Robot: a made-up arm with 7 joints. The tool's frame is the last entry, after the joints. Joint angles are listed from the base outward.
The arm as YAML. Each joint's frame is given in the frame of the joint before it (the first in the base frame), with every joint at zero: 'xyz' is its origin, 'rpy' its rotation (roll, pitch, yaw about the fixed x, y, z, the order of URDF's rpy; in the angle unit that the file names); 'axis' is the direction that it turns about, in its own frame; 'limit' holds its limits. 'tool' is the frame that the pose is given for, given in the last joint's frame.
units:
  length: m
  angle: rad
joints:
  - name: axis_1
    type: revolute
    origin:
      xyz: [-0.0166, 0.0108, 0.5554]
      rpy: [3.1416, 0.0, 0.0]
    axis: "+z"
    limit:
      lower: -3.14
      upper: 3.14
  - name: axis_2
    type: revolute
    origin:
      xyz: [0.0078, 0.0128, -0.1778]
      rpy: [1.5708, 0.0, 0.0]
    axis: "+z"
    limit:
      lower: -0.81
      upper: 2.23
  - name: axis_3
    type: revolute
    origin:
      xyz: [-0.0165, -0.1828, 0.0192]
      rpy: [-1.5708, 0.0, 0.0]
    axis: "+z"
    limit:
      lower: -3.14
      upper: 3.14
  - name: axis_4
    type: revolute
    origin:
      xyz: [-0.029, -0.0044, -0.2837]
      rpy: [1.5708, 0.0, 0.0]
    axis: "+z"
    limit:
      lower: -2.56
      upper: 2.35
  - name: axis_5
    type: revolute
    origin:
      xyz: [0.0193, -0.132, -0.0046]
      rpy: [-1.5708, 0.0, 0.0]
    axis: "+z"
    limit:
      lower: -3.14
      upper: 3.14
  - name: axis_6
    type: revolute
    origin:
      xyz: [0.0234, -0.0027, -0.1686]
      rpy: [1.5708, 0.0, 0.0]
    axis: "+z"
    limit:
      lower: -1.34
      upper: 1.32
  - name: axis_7
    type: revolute
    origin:
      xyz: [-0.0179, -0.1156, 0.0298]
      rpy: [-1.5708, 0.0, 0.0]
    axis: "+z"
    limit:
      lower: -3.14
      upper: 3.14
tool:
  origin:
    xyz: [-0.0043, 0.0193, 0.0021]
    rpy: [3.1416, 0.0, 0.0]
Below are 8 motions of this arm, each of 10 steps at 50 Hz.
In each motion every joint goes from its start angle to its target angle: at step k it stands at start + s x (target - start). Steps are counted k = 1, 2, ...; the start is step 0. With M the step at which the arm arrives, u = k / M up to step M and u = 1 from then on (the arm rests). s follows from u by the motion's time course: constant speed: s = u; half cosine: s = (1 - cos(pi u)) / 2; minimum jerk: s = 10 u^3 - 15 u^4 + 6 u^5.
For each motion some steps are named. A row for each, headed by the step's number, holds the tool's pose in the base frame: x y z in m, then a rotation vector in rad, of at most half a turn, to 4 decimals.
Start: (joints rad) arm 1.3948 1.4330 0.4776 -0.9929 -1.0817 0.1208 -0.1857
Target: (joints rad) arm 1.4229 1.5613 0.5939 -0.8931 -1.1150 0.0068 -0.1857
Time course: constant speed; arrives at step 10
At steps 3, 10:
3: 0.2953 -0.6343 1.1249 0.4037 0.6695 -0.2900
10: 0.2983 -0.6897 1.0369 0.5198 0.6997 -0.3171

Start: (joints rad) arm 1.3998 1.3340 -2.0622 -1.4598 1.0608 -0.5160 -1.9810
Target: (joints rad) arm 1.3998 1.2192 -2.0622 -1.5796 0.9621 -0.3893 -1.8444
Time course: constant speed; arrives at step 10
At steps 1, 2, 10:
1: -0.3025 -0.6154 0.7255 0.3838 -1.6238 -0.2974
2: -0.3040 -0.6116 0.7291 0.3831 -1.6404 -0.2981
10: -0.3140 -0.5800 0.7557 0.3807 -1.7704 -0.2873

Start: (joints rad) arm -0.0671 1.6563 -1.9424 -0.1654 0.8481 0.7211 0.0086
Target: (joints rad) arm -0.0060 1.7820 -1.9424 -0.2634 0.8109 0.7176 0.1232
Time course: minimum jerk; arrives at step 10
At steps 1, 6, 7, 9, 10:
1: 0.8572 0.0822 0.6204 0.7284 2.0928 1.1448
6: 0.8476 0.0200 0.5401 0.8250 2.1222 1.0407
7: 0.8436 0.0059 0.5220 0.8465 2.1291 1.0163
9: 0.8389 -0.0082 0.5039 0.8679 2.1360 0.9915
10: 0.8387 -0.0090 0.5029 0.8691 2.1364 0.9902

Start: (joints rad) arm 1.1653 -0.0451 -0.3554 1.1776 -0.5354 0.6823 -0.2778
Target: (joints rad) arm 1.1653 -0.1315 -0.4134 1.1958 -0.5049 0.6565 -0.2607
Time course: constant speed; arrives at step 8
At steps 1, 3, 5, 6, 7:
1: 0.2697 -0.1817 1.2916 0.9927 1.4254 0.1917
3: 0.2682 -0.1674 1.2960 0.9625 1.4267 0.1787
5: 0.2666 -0.1530 1.3000 0.9323 1.4278 0.1654
6: 0.2657 -0.1458 1.3019 0.9171 1.4282 0.1586
7: 0.2649 -0.1385 1.3037 0.9020 1.4286 0.1518

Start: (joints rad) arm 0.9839 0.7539 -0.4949 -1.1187 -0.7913 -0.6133 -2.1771
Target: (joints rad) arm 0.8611 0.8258 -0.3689 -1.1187 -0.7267 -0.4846 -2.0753
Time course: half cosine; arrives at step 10
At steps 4, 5, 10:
4: -0.0535 -0.2214 1.4320 -1.1312 -0.6420 1.9937
5: -0.0386 -0.2218 1.4347 -1.0814 -0.6299 1.9913
10: 0.0112 -0.2209 1.4420 -0.9244 -0.5829 1.9800

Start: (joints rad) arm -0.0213 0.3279 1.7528 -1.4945 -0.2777 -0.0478 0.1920
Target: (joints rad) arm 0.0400 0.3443 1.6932 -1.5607 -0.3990 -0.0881 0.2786
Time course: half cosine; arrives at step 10
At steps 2, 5, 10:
2: 0.2149 0.4521 1.1854 -1.4852 -0.8241 -0.9957
5: 0.2133 0.4489 1.1745 -1.5080 -0.8328 -0.9529
10: 0.2107 0.4444 1.1615 -1.5330 -0.8433 -0.8993

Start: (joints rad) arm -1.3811 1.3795 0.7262 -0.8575 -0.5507 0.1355 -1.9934
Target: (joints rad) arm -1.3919 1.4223 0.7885 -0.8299 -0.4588 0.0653 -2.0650
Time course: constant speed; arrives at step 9
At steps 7, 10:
7: -0.1413 0.7790 1.0586 0.3833 -1.2496 -2.4713
10: -0.1435 0.7837 1.0481 0.3969 -1.2541 -2.4727

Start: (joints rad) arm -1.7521 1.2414 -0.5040 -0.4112 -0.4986 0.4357 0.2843
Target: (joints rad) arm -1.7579 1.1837 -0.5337 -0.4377 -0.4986 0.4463 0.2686
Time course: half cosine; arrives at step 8
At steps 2, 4, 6, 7, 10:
2: -0.1225 0.7767 1.1745 -0.8895 1.1383 2.2100
4: -0.1191 0.7662 1.1920 -0.8657 1.1186 2.2366
6: -0.1155 0.7553 1.2091 -0.8420 1.0986 2.2629
7: -0.1144 0.7519 1.2143 -0.8347 1.0923 2.2710
10: -0.1140 0.7507 1.2161 -0.8322 1.0901 2.2738

